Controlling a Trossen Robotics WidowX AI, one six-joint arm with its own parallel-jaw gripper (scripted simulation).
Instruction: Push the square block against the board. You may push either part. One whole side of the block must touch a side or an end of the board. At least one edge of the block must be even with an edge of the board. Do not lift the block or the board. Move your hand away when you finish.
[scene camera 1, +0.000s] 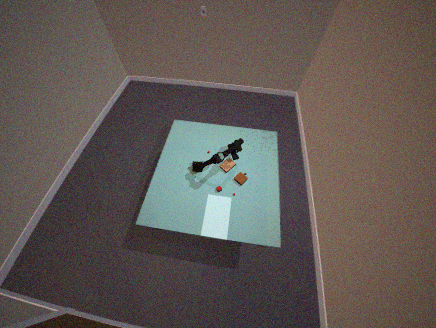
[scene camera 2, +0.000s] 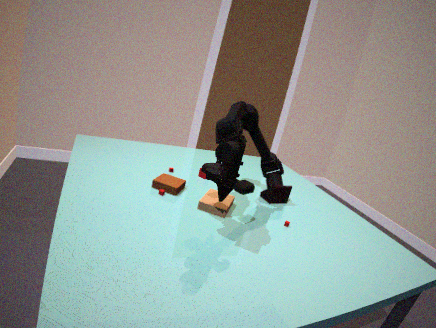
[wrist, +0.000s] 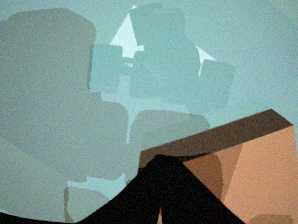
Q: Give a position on a board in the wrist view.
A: At 241, 163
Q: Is my gripper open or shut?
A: Shut.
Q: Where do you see my gripper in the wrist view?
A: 164, 164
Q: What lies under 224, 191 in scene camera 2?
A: My gripper.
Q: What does my gripper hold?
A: Nothing.
